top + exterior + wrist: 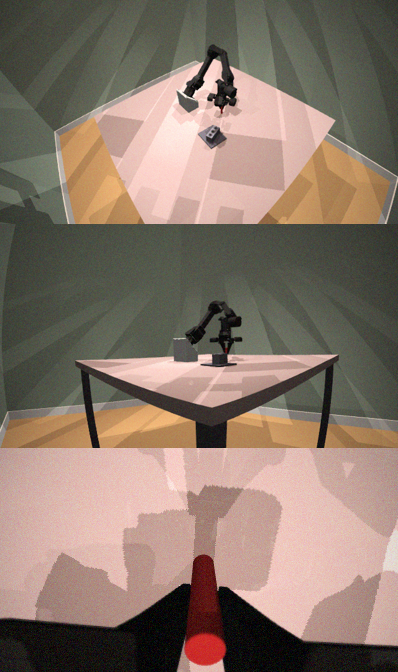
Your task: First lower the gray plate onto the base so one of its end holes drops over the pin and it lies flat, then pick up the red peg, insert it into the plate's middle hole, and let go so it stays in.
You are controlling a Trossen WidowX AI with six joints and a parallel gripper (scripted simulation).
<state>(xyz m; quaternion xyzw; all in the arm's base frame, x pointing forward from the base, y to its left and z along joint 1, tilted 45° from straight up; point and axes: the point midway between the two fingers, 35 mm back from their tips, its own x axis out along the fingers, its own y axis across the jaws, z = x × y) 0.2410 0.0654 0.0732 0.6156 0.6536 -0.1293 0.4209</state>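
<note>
Now: the gray plate 20 cm to the right of my gripper tip, 10 cm ahead of it and 1 cm above it. The rest, counted from my gripper tip: dark base (18 cm to the right, 10 cm ahead, 3 cm below); then red peg (right at my gripper tip).
</note>
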